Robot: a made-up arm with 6 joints.
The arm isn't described. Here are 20 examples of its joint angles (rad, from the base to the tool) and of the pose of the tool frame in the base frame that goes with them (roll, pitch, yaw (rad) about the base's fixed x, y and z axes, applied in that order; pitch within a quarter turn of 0, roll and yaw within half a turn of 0; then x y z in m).
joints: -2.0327 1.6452 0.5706 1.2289 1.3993 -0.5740
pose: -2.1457 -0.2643 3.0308 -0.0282 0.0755 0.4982
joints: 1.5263 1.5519 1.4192 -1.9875 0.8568 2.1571
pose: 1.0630 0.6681 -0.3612 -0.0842 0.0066 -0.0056
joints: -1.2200 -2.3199 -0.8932 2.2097 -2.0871 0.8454
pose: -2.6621 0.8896 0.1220 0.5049 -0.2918 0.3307
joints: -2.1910 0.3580 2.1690 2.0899 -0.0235 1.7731
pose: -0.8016 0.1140 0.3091 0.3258 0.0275 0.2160
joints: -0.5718 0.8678 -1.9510 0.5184 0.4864 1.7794
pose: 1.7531 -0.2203 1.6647 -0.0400 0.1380 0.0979
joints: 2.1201 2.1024 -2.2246 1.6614 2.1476 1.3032
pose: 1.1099 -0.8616 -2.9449 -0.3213 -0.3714 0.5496
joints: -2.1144 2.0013 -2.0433 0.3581 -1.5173 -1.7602
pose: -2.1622 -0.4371 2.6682 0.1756 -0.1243 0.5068
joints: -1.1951 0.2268 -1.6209 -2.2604 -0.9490 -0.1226
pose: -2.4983 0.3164 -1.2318 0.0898 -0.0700 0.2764
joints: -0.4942 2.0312 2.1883 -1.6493 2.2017 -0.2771
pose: -3.0562 0.7872 0.2618 0.5650 -0.0342 -0.0687
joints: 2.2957 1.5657 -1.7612 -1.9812 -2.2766 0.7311
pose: -3.0917 1.2831 1.1214 0.1674 0.1226 0.2936
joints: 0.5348 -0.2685 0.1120 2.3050 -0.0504 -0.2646
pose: -0.1007 -0.3187 -2.5528 -0.1844 -0.0316 -0.1302
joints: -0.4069 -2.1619 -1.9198 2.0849 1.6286 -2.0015
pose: -1.4324 0.0606 -0.5678 0.4974 -0.2234 0.0481
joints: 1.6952 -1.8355 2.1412 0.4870 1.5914 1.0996
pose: 0.5823 -1.0596 2.6310 -0.5728 0.0095 0.2294
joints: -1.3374 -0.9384 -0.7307 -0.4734 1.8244 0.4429
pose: 2.5594 -0.5191 2.5115 0.0843 0.1466 0.5832
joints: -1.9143 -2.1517 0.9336 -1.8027 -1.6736 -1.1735
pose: 2.0322 -0.9218 -0.7820 0.4021 0.1430 0.5008
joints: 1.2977 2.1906 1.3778 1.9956 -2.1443 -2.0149
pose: -2.3517 -1.2027 -1.3603 -0.1573 -0.0140 0.1768
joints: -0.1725 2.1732 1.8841 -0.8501 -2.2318 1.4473
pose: -0.5989 0.2833 -2.0767 0.2381 -0.2139 -0.3929
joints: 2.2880 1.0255 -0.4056 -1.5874 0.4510 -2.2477
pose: -1.3945 -0.6682 0.6994 0.0223 -0.0055 0.3580
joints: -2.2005 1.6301 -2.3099 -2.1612 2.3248 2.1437
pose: 1.8134 0.8042 0.4889 0.4846 0.0883 0.2483
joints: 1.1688 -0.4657 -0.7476 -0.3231 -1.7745 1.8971
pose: 1.5321 -0.1896 -2.5461 -0.1552 0.0041 0.3079
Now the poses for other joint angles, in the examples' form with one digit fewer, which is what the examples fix.
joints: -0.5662 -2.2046 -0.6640 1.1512 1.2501 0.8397
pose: -1.788 -1.107 -2.358 0.085 0.037 0.338
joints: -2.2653 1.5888 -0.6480 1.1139 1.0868 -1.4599
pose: -1.505 0.880 2.820 0.067 0.057 0.158
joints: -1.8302 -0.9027 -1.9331 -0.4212 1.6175 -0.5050
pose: -2.193 -0.886 1.344 0.343 0.201 0.666
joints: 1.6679 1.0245 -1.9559 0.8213 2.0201 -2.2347
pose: 0.319 -0.966 2.931 -0.431 0.035 0.457
